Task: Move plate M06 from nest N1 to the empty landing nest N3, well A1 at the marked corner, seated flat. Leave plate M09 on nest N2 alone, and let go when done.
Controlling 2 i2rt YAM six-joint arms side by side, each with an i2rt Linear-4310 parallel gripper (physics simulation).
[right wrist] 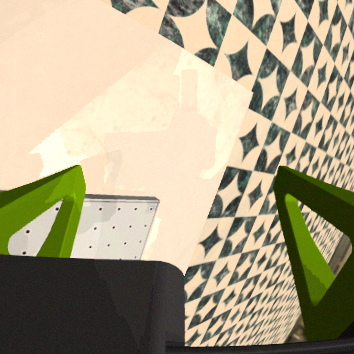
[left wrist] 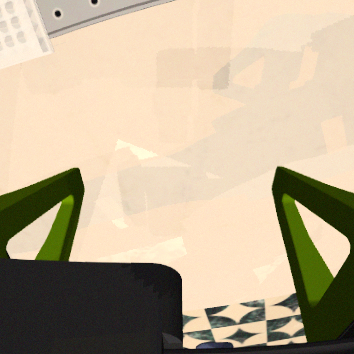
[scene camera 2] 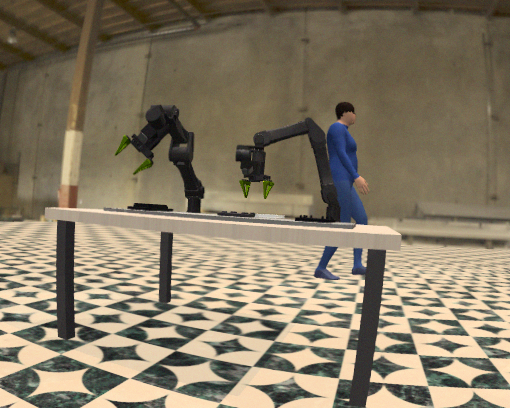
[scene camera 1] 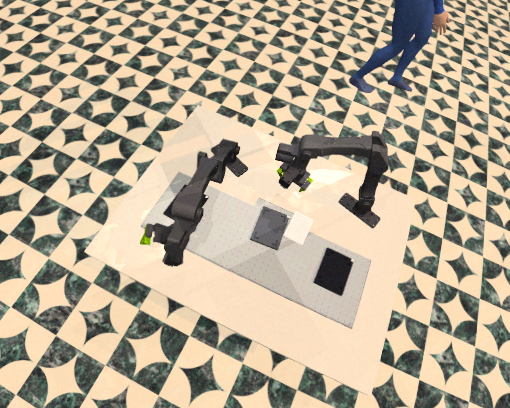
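Observation:
A white well plate [scene camera 1: 299, 227] [scene camera 2: 270, 216] [left wrist: 17, 35] lies beside a dark grey nest [scene camera 1: 270, 227] [scene camera 2: 236, 214] at mid-board and overlaps the board's back edge. A flat black nest [scene camera 1: 334, 271] [scene camera 2: 315, 218] is at the board's right end. A taller dark block [scene camera 2: 149, 206] sits at the left end; in scene camera 1 the right arm hides it. Plate and nest labels and the A1 mark cannot be read. My left gripper [scene camera 1: 292, 181] [scene camera 2: 256, 197] [left wrist: 177, 177] is open and empty, above the table behind the white plate. My right gripper [scene camera 2: 125, 164] [right wrist: 179, 175] is open and empty, raised beyond the left end.
The perforated grey board [scene camera 1: 225, 250] [left wrist: 80, 15] [right wrist: 120, 220] lies along the pale table [scene camera 1: 300, 345] [scene camera 2: 380, 237]. The right arm [scene camera 1: 187, 205] reaches across the board's left end. A person in blue [scene camera 1: 410, 30] [scene camera 2: 342, 150] stands on the floor behind the table.

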